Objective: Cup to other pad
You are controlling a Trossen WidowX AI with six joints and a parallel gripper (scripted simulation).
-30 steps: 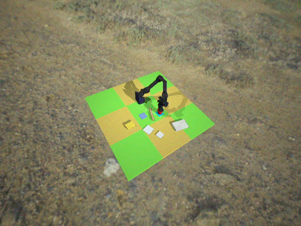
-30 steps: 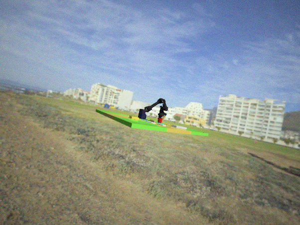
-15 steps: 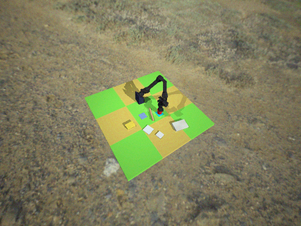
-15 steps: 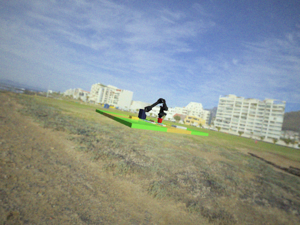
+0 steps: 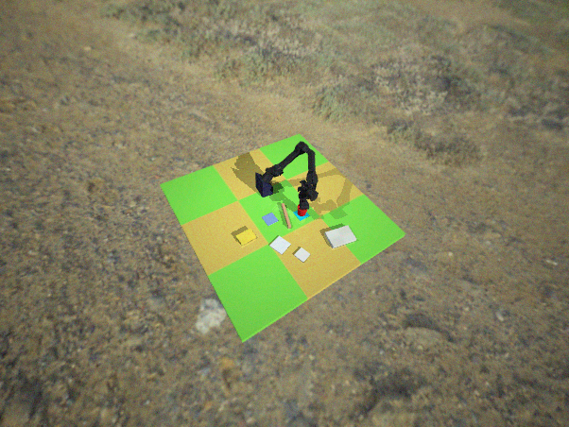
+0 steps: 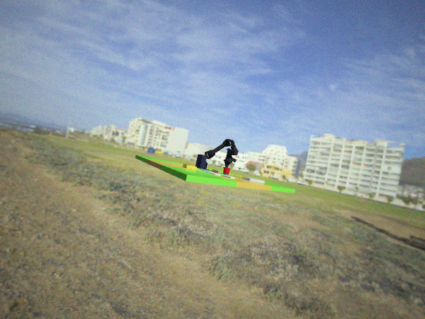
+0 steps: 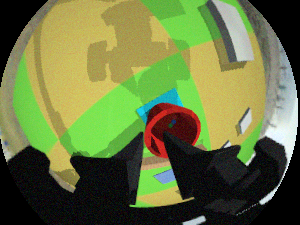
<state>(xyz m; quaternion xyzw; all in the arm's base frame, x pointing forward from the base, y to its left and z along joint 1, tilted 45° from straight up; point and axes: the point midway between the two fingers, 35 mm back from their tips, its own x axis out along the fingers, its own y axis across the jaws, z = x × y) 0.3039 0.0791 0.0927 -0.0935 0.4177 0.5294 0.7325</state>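
My gripper tip is 20 mm short of the red cup, 20 mm above it and 10 mm to the left of it. Also, from my gripper tip: wooden stick 120 mm to the right, 60 mm below, 10 mm behind; cyan pad 70 mm below, 30 mm ahead, 10 mm to the right; yellow block 450 mm to the right, 50 mm below, 10 mm behind.
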